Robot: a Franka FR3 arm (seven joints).
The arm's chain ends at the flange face. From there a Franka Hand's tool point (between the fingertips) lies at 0.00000 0.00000 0.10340 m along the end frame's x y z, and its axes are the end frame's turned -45 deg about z.
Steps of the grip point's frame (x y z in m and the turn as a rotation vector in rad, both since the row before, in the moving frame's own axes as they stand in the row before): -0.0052 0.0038 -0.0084 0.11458 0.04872 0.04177; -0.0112 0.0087 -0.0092 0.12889 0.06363 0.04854; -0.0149 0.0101 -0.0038 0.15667 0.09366 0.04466
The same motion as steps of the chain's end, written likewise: 0.0036 0.0184 -0.0076 0.11547 -0.04657 0.04177; 0.0026 0.0282 -0.0081 0.13613 -0.04615 0.04854; 0.0008 0.0360 -0.0021 0.17701 -0.04455 0.04466
